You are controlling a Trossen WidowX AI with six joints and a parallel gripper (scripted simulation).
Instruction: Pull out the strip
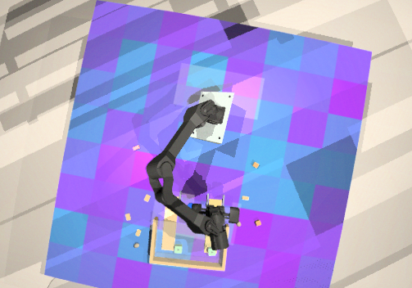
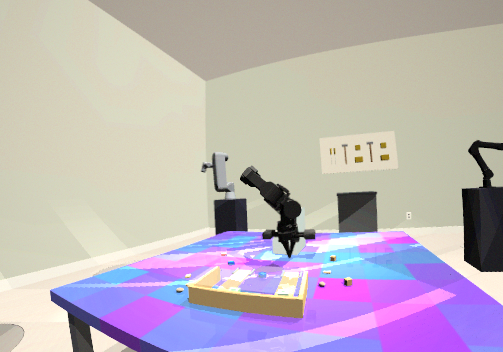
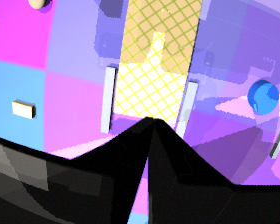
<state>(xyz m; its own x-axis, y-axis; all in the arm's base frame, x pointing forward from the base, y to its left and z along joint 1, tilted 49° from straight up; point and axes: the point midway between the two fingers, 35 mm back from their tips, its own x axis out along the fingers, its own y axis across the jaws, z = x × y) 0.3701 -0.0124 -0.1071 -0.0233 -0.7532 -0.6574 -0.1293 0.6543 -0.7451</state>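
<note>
Right now my gripper tip is 9 cm short of the yellow cross-hatched strip, 7 cm above it and 1 cm to the right of it. Also, from my gripper tip: red piece (39 cm to the right, 17 cm behind, 7 cm below).
</note>
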